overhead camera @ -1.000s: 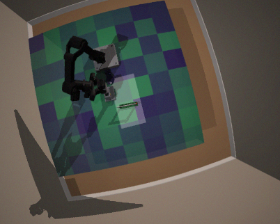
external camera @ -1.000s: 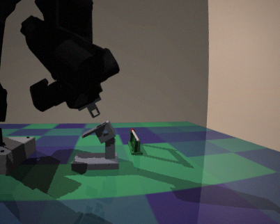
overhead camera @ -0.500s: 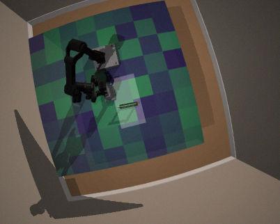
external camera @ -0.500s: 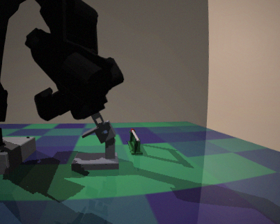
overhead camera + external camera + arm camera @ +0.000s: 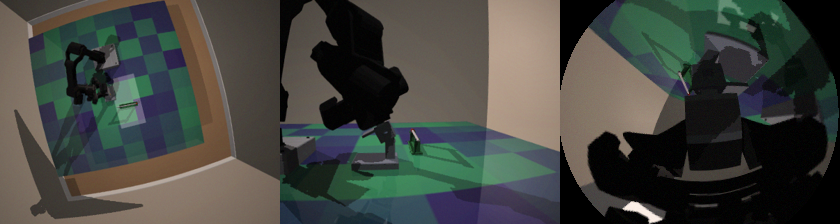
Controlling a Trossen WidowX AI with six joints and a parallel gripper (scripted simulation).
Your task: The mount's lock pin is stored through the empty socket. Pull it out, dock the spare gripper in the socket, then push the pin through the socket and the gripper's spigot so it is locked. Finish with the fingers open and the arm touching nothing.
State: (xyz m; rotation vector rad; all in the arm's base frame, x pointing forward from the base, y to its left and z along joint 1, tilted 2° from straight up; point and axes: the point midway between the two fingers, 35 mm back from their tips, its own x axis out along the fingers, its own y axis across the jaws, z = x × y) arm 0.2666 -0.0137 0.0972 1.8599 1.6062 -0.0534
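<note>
Right now my gripper tip is 12 cm short of the small green bracket, 11 cm to the right of it and 11 cm above it. Also, from my gripper tip: spare gripper 1 cm to the right; grey mount 1 cm ahead, 1 cm to the right, 8 cm below.
</note>
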